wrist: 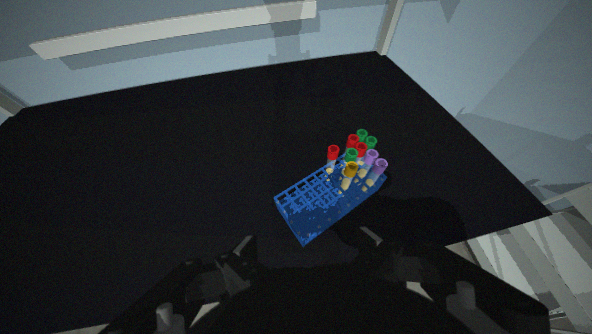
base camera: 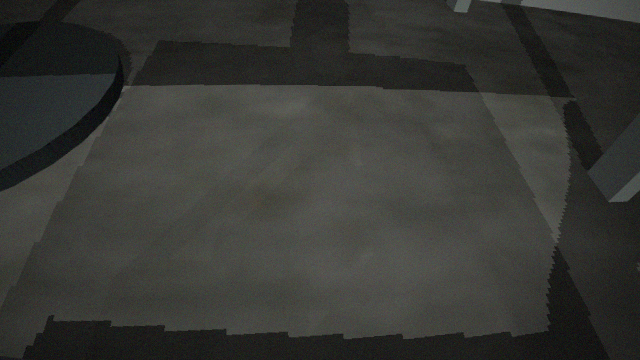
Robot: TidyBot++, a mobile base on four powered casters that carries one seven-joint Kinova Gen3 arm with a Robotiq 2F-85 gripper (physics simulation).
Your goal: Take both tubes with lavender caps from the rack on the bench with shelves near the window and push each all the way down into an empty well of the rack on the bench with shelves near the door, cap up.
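Places are measured from the arm's base along level axes (x ahead, y left, z up), in centimetres.
Pixels of known places: gripper, between the fingertips: [wrist: 306,243].
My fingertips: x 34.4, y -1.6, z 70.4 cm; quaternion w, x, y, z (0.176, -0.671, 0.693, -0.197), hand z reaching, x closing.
Note:
Ahead of a thing's pixels: the offset from my fingertips to its top centre. "*": to the spot under its first point. Level surfaces: height alone.
In the wrist view a blue rack {dz -13.0, dx +11.6, dy -6.3 cm} [wrist: 327,215] stands at an angle on a black bench top {dz -18.7 cm} [wrist: 165,150]. Two tubes with lavender caps stand in its right part: one lavender cap {dz -6.7, dx +11.7, dy -13.5 cm} [wrist: 381,165] at the right edge, the other lavender cap {dz -6.7, dx +13.7, dy -12.6 cm} [wrist: 371,157] just behind and left of it. Beside them are several tubes with red and green caps and one with a yellow cap {dz -6.7, dx +11.6, dy -8.7 cm} [wrist: 350,169]. The rack's left part shows open wells. My gripper [wrist: 306,243] is open with nothing between its fingers, in front of and above the rack's near corner. Which bench this is cannot be told.
A pale rail [wrist: 175,30] runs along the blue wall behind the bench, and a post [wrist: 389,27] stands at its back right corner. In the base camera view a dark round object [base camera: 55,110] is at the left and a pale leg {* dz -105.0, dx +8.6, dy -43.4 cm} [base camera: 615,160] at the right.

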